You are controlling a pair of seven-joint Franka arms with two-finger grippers.
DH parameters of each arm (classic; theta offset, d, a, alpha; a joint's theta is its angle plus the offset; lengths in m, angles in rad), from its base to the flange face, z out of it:
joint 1: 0 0.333 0 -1.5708
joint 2: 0 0 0 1.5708
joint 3: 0 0.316 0.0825 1.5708
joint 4: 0 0 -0.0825 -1.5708
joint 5: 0 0.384 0 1.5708
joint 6: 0 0 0.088 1.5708
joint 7: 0 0.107 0 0
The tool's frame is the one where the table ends.
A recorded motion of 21 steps. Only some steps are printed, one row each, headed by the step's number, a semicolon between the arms.
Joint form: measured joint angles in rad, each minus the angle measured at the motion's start. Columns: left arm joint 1, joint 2, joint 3, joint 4, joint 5, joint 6, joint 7; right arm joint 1, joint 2, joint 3, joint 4, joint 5, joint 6, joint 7.
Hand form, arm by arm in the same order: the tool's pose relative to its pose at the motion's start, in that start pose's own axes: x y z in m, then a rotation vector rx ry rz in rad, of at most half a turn. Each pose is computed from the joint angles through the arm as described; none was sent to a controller.
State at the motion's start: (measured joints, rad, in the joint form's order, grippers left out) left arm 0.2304 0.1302 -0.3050 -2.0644 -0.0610 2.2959 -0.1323; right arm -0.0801 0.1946 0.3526 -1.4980 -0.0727 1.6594 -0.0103
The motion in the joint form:
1: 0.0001 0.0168 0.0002 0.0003 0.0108 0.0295 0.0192; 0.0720 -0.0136 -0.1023 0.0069 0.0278 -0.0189 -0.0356
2: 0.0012 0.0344 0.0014 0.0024 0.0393 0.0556 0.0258; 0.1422 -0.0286 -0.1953 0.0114 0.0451 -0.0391 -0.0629
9: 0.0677 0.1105 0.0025 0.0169 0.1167 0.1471 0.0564; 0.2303 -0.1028 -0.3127 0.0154 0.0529 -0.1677 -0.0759
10: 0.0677 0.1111 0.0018 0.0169 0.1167 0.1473 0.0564; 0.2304 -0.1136 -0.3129 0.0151 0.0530 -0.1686 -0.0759
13: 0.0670 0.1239 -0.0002 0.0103 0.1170 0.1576 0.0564; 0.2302 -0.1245 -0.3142 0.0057 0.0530 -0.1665 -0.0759
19: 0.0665 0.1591 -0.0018 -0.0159 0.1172 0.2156 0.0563; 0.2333 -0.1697 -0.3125 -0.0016 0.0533 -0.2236 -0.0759
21: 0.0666 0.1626 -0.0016 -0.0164 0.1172 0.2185 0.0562; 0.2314 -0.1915 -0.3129 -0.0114 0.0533 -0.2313 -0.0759
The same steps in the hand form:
1: 0.0032 -0.0010 0.0066 0.0020 0.0140 0.0243; -0.0043 0.0097 -0.0065 0.0062 -0.0046 -0.0040
2: 0.0067 -0.0033 0.0131 0.0169 0.0274 0.0466; -0.0098 0.0164 -0.0140 0.0056 -0.0090 -0.0081
9: 0.0238 -0.0458 0.0380 0.0532 0.0683 0.0602; -0.0442 0.0242 -0.0474 -0.0033 -0.0625 0.0089
10: 0.0237 -0.0455 0.0383 0.0528 0.0679 0.0608; -0.0474 0.0239 -0.0533 -0.0045 -0.0529 0.0092
13: 0.0219 -0.0447 0.0475 0.0488 0.0591 0.0627; -0.0506 0.0243 -0.0552 -0.0053 -0.0494 0.0107
19: 0.0165 -0.0453 0.0728 0.0361 0.0564 0.0628; -0.0703 0.0194 -0.0722 -0.0051 -0.0687 0.0067
21: 0.0164 -0.0457 0.0747 0.0351 0.0554 0.0621; -0.0781 0.0198 -0.0788 -0.0062 -0.0645 0.0092

